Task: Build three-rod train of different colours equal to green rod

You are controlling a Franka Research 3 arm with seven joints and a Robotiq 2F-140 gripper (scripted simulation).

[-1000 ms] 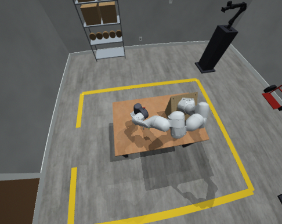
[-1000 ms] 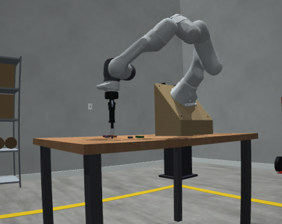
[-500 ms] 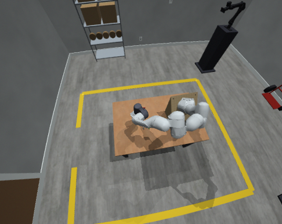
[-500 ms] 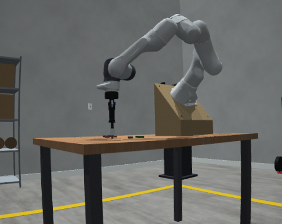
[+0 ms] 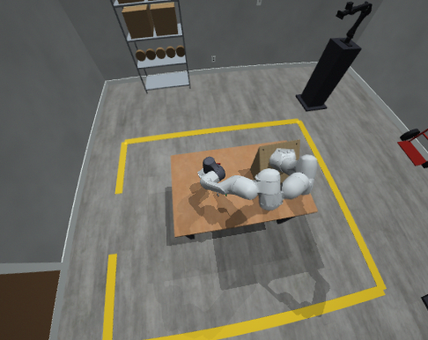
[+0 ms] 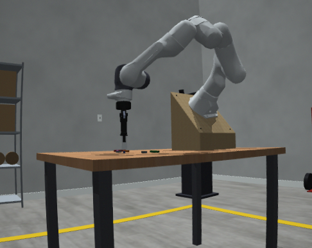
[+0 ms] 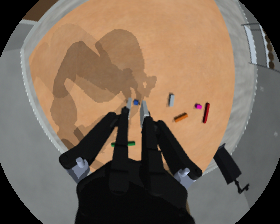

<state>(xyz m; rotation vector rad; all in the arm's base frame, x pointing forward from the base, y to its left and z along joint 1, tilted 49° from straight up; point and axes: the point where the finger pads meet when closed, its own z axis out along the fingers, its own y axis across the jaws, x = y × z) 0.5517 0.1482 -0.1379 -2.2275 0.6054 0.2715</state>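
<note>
My hand is 50 mm above the small blue rod. Also, from my hand: green rod 120 mm behind, 90 mm to the left, 50 mm below; then magenta rod 70 mm behind, 170 mm to the right, 50 mm below; then orange rod 80 mm behind, 110 mm to the right, 50 mm below.
</note>
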